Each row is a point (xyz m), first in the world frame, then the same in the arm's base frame.
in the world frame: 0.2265 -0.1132 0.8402
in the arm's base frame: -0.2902 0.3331 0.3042
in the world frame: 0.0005 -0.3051 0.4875
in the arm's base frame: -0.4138 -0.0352 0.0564
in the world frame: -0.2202 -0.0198 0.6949
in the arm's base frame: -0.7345 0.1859 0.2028
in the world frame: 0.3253 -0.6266 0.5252
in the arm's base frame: 0.0177 -0.1671 0.1381
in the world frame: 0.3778 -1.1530 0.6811
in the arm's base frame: 0.2918 -0.5473 0.4287
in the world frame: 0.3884 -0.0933 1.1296
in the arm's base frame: -0.1511 0.5079 0.5501
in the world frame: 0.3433 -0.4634 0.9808
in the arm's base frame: -0.0337 0.1251 0.5209
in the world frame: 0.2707 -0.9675 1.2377
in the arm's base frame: 0.1183 -0.2547 0.9185
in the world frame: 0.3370 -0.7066 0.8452
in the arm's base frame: 0.0642 -0.1291 0.4627
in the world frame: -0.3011 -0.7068 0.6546
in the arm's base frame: -0.5130 -0.4485 0.3719
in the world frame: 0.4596 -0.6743 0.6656
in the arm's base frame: 0.1602 -0.1088 0.2659
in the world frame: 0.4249 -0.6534 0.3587
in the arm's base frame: 0.1183 -0.2026 -0.0261
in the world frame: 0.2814 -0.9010 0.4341
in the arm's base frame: 0.0953 -0.4490 0.1362
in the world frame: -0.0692 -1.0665 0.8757
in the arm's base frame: -0.1481 -0.5925 0.6515
